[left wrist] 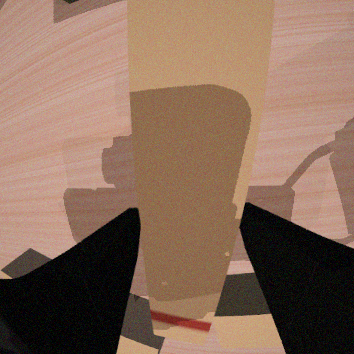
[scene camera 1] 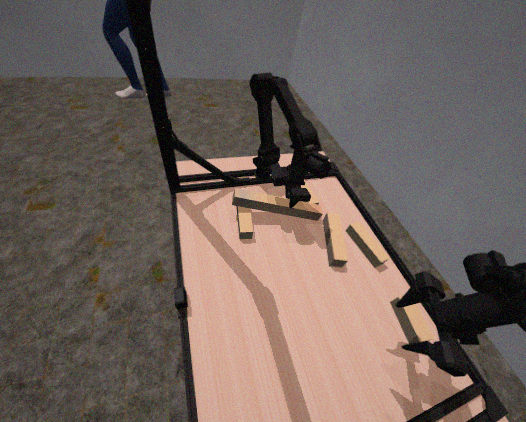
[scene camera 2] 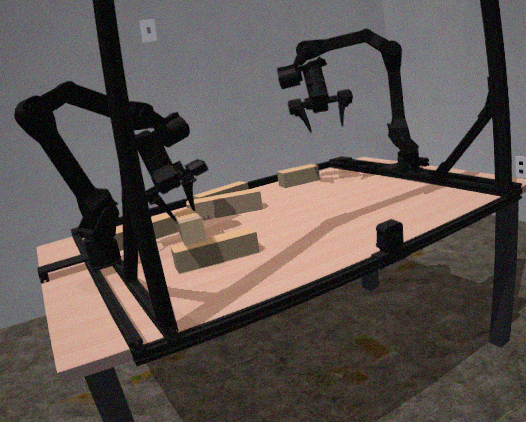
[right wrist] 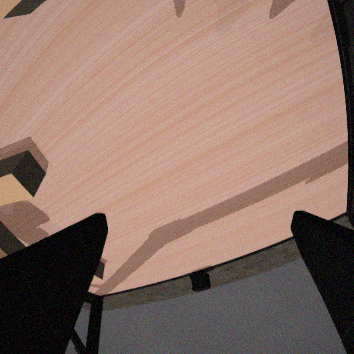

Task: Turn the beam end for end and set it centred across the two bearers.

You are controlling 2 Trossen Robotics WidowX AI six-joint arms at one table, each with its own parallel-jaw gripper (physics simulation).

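Places are measured from the left arm's base along level axes (x down, y left, z ahead), in metres.
Pixels of known places: left gripper, fingertip midpoint: [left wrist: 188, 214] [scene camera 1: 288, 204]; right gripper, fingertip midpoint: [scene camera 1: 399, 325] [scene camera 2: 326, 129] [right wrist: 201, 222]; left arm's base, origin of the base link: [scene camera 1: 262, 174] [scene camera 2: 104, 263]; right arm's base, origin of the base link: [scene camera 2: 409, 170].
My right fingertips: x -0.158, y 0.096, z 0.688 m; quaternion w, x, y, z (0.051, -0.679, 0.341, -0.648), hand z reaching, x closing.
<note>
For each thing: its top centre in the pictures, then the offset to it from my right fingertips. "*": a spot on its surface instead.
- red stripe, surface spot: [left wrist: 180, 321] * dx +0.126, dy +0.031, dz -0.450 m
- short wooden block, middle of its top: [scene camera 2: 213, 239] [scene camera 1: 244, 212] dx +0.133, dy -0.228, dz -0.479 m
The pale wooden beam [scene camera 1: 270, 204] [scene camera 2: 191, 230] [left wrist: 187, 150] is gripped across its width by my left gripper [scene camera 1: 300, 200] [scene camera 2: 184, 215] [left wrist: 188, 214], which is shut on it. A red stripe [left wrist: 180, 321] crosses the beam near its lower end in the left wrist view. In scene camera 1 the beam passes over one end of a short wooden block [scene camera 1: 245, 226] [scene camera 2: 217, 251] and reaches toward another block [scene camera 2: 166, 225], mostly hidden there. Which blocks are the bearers, and whether the beam touches them, I cannot tell. My right gripper [scene camera 1: 401, 325] [scene camera 2: 326, 128] [right wrist: 201, 222] is open, empty, high above the table.
Beside the beam lie a wooden block [scene camera 1: 336, 239] [scene camera 2: 230, 204] and a thinner-looking one [scene camera 1: 367, 245] [scene camera 2: 222, 189]. Another block [scene camera 1: 416, 320] [scene camera 2: 298, 176] lies farther along, near my right gripper in scene camera 1. Black frame rails edge the table, and an upright post [scene camera 2: 132, 150] stands near the left arm.
</note>
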